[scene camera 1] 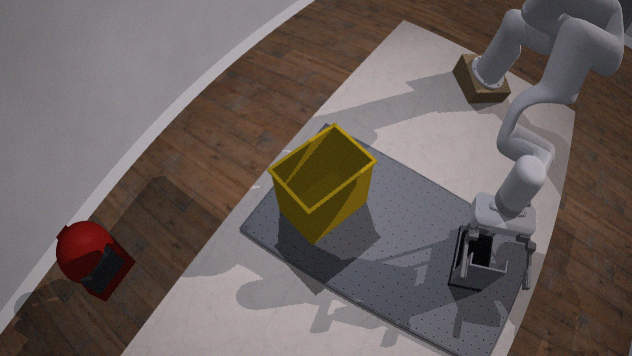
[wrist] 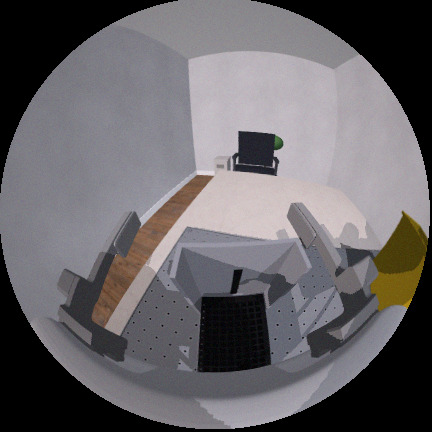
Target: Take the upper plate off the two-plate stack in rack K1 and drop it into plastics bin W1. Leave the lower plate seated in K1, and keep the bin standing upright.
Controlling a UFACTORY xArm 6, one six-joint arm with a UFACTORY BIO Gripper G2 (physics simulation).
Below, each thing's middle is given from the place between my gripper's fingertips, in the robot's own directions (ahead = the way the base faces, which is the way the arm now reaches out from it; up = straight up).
My gripper is now 40 mm past the yellow bin W1 (scene camera 1: 318,185), 440 mm to the left of it and 70 mm above it.
